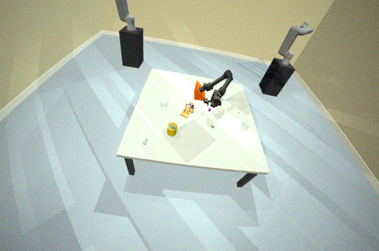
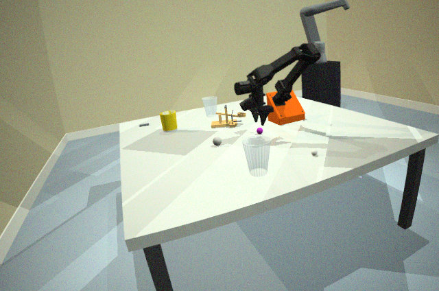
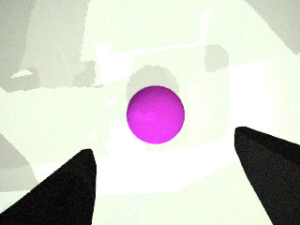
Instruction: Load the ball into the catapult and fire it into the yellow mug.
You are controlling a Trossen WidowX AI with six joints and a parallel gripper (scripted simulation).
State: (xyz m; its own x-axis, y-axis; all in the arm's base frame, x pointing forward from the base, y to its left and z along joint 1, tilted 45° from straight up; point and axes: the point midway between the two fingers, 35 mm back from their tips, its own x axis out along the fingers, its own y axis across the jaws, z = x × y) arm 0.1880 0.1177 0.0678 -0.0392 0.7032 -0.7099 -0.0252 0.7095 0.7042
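My gripper tip is now 3 cm above the purple ball. From my gripper tip the other things lie so: grey ball: 23 cm ahead, 3 cm to the left, 3 cm below; wooden catapult: 22 cm to the right, 6 cm ahead; small white ball: 35 cm to the left, 5 cm behind, 4 cm below.
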